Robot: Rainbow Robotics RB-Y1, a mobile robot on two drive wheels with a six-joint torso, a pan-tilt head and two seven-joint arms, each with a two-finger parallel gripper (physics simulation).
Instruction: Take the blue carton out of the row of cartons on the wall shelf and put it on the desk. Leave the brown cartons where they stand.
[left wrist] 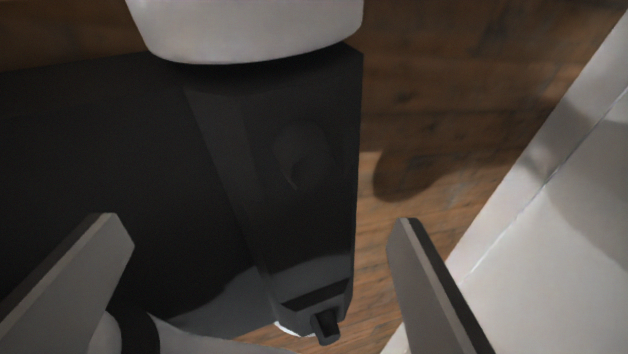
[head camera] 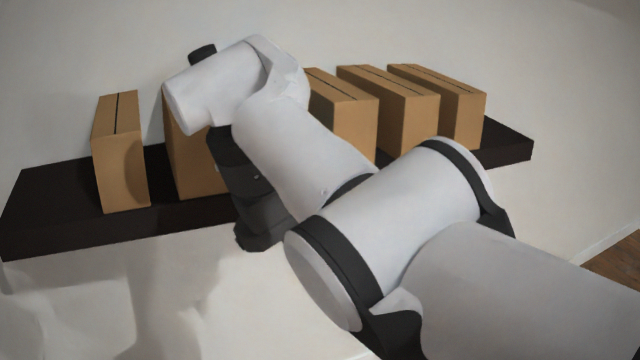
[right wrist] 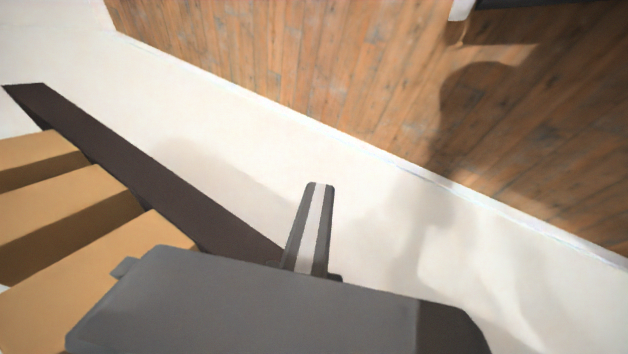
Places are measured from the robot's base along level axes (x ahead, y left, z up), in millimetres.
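Pixels of known places: left gripper, fingertip midpoint: [left wrist: 264,230]; right gripper, fingertip midpoint: [right wrist: 319,193].
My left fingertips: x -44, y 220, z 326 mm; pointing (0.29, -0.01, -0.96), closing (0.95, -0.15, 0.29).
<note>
Behind a point stands the place of what it marks.
The blue carton does not show in these views; the arm covers part of the row in the head view. Brown cartons [head camera: 120,172] [right wrist: 95,265] stand upright on the dark wall shelf [head camera: 55,232] {x 458, y -29, z 912 mm} [right wrist: 115,155] {x 310, y -677, z 903 mm}. My right gripper [right wrist: 319,193] {x 255, y -340, z 884 mm} is shut with its fingers together and nothing between them. It is near the shelf's front edge, beside the nearest brown carton in the right wrist view. Its fingers are hidden in the head view. My left gripper [left wrist: 264,230] {x -44, y 220, z 326 mm} is open and empty, away from the shelf. The desk cannot be made out.
My right arm [head camera: 300,150] {x 107, y -237, z 1110 mm} crosses in front of the shelf and hides the middle-left of the row. A black part of the robot's body [left wrist: 310,200] {x 9, y 85, z 191 mm} is behind the left fingers. A pale wall [right wrist: 240,150] {x 525, y -898, z 528 mm} meets the wooden floor [right wrist: 325,75] {x 283, y -763, z 0 mm} [left wrist: 475,100] {x 435, y 27, z 0 mm}.
</note>
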